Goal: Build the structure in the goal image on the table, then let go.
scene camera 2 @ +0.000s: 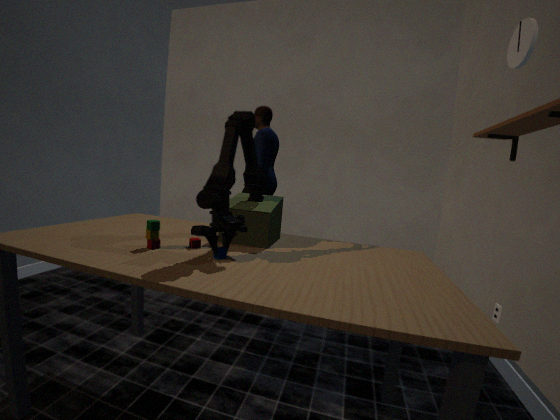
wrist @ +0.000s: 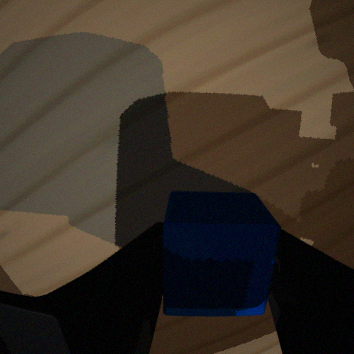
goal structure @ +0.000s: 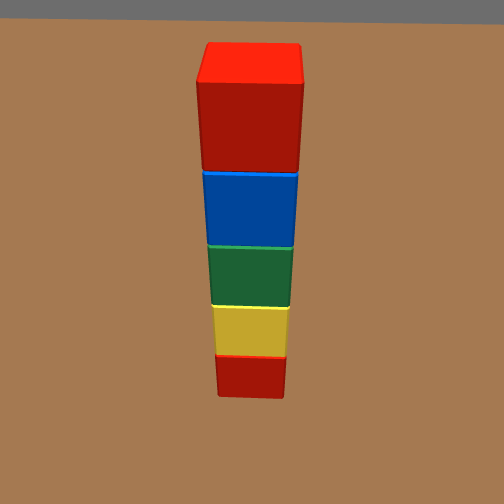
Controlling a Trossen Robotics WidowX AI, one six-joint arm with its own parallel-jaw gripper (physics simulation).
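Places are measured from the arm's base along level axes (x right, y ahead, z up), in millimetres.
Pixels of known places: gripper, fingertip midpoint: (scene camera 2: pixel 220 254) (wrist: pixel 214 234); arm's base at its link origin: (scene camera 2: pixel 256 198).
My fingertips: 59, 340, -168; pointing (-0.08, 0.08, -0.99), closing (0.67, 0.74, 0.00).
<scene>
For each thing: its top centre in the pictures, then the offset to it from my fingertips, as dx, dy, dz. Level surfaces: height alone.
- blue cube at its top centre: (wrist: pixel 219 276) (scene camera 2: pixel 220 248) +2, -2, +22
- yellow cube at its top centre: (scene camera 2: pixel 152 229) +259, -34, +54
- green cube at its top centre: (scene camera 2: pixel 153 220) +256, -33, +87
- wooden table at its surface level: dz -11
A blue cube (scene camera 2: pixel 220 253) (wrist: pixel 219 260) is between the two fingers of my gripper (scene camera 2: pixel 220 254) (wrist: pixel 214 234). My gripper is shut on it, with a finger against each side, at or just above the table top. A red cube (scene camera 2: pixel 195 243) lies on the table to the left of the gripper in the scene view. Farther left stands a stack of three: a red cube (scene camera 2: pixel 153 243) at the bottom, a yellow cube (scene camera 2: pixel 152 234) in the middle and a green cube (scene camera 2: pixel 153 224) on top.
A green box (scene camera 2: pixel 256 226) stands on the wooden table (scene camera 2: pixel 350 285) behind the gripper, under the arm's base. A person (scene camera 2: pixel 268 150) in a blue top stands behind the arm. A wall shelf (scene camera 2: pixel 525 122) is at the right.
</scene>
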